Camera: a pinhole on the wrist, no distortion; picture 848 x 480 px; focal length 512.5 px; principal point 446.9 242.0 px. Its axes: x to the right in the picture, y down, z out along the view. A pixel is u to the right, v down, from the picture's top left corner.
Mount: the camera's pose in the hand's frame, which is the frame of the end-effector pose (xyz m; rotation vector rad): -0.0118 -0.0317 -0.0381 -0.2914 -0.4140 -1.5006
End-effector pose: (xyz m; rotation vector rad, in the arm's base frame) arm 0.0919 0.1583 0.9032 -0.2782 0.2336 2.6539
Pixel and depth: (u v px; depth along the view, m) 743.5 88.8 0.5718
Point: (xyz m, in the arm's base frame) 0.2338 0.2703 1.5317
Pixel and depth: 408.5 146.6 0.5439
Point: 0.0568 -0.0279 1.3783
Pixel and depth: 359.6 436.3 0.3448
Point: -0.1066 0.0920 1.1487
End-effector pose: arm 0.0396 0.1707 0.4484 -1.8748 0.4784 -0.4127
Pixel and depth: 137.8 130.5 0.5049
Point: -0.0288 0.3335 -0.0810
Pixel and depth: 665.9 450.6 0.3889
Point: 0.3361 0.4270 0.3253
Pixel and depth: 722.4 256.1 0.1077
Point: 0.0718 0.2580 0.4538
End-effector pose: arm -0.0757 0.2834 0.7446 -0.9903 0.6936 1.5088
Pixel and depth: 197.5 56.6 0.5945
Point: -0.6133 0.3655 1.1115
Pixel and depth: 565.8 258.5 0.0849
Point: -0.0733 0.3182 0.7817
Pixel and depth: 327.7 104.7 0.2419
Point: -0.2245 0.3431 0.8890
